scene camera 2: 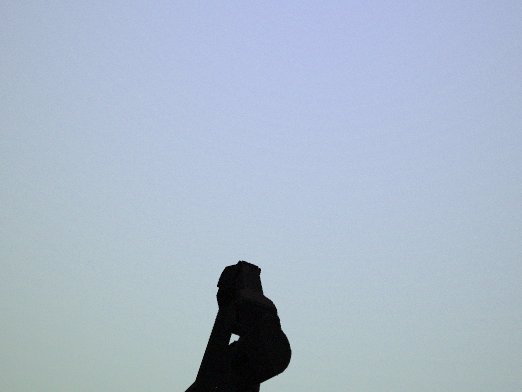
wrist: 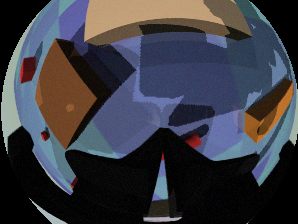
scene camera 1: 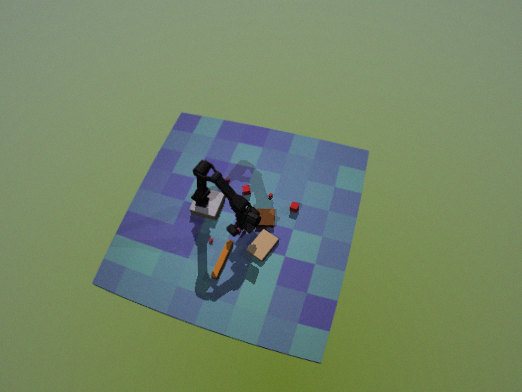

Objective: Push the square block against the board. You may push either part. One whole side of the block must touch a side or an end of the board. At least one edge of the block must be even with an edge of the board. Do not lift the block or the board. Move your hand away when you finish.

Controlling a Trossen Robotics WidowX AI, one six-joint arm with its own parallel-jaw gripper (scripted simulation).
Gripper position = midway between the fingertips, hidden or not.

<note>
My gripper [wrist: 163,132] is shut, holding nothing. I also see a dark brown square block [wrist: 68,92] and a long orange board [wrist: 259,120].
Scene camera 2 misses the dark brown square block: it is out of frame. Scene camera 2 misses the long orange board: it is out of frame.
</note>
